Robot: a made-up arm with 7 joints.
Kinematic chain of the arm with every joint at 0, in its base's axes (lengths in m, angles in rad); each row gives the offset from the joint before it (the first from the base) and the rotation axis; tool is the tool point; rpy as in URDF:
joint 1: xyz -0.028 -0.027 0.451 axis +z
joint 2: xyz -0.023 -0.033 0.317 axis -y
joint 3: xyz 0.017 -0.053 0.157 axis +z
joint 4: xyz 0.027 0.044 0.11 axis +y
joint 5: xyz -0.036 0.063 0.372 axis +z
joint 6: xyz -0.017 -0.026 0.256 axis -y
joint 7: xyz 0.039 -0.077 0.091 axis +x
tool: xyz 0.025 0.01 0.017 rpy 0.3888 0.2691 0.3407
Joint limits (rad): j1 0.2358..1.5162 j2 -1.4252..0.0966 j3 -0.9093..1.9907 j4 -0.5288..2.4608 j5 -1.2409..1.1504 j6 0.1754..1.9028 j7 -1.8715..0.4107
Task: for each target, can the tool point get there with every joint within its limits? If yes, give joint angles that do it. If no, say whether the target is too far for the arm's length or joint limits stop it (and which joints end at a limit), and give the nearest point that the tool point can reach.
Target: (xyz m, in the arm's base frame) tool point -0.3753 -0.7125 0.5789
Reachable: no: joint limits stop it (at a limit: joint 1, joint 3, joint 4, joint 5, joint 6, joint 7) | nearest point -0.3360 -0.4517 0.6519 | short by 0.274 m
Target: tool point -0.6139 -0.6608 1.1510
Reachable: no: joint limits stop it (at a limit: joint 1, joint 2, joint 3, joint 5) | nearest point -0.5670 -0.5128 1.1445 | short by 0.155 m
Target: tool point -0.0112 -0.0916 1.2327
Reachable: no: joint limits stop it (at a limit: joint 1, joint 4, joint 6, joint 7) | nearest point -0.0637 -0.1224 1.6180 | short by 0.390 m
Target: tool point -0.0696 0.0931 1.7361
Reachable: yes | joints 1.3642 -0.3621 -0.3465 -0.2551 -0.6007 0.8229 -0.8847
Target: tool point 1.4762 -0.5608 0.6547
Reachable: no: too far | nearest point 0.9428 -0.3131 0.6931 | short by 0.589 m
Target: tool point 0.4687 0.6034 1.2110
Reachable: yes | joints 0.7323 -0.2432 0.2341 1.2582 -0.6654 0.7913 0.1796
